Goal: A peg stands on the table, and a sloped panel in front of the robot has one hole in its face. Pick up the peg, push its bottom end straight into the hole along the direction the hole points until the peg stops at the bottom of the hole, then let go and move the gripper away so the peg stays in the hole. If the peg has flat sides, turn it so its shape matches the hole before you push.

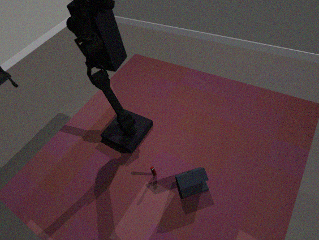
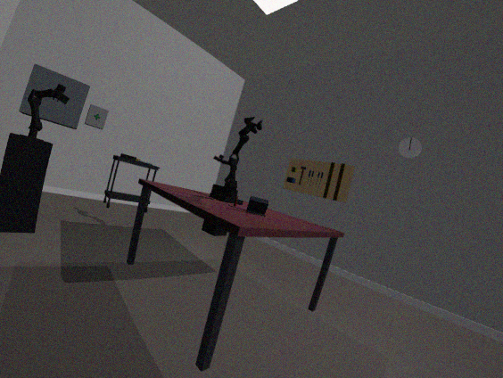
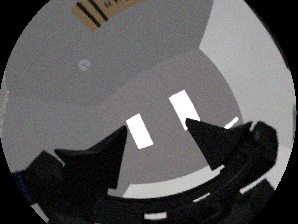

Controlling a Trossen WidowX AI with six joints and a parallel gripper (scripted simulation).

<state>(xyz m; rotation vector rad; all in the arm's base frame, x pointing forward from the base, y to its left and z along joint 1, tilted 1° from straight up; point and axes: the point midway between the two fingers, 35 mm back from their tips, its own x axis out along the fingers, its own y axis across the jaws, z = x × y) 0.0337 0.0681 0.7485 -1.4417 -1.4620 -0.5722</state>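
My gripper tip is now 76 cm above the red peg, 26 cm to the left of it and 20 cm short of it. From my gripper tip the other things lie so: sloped grey panel 77 cm below, 39 cm ahead, 24 cm to the right.
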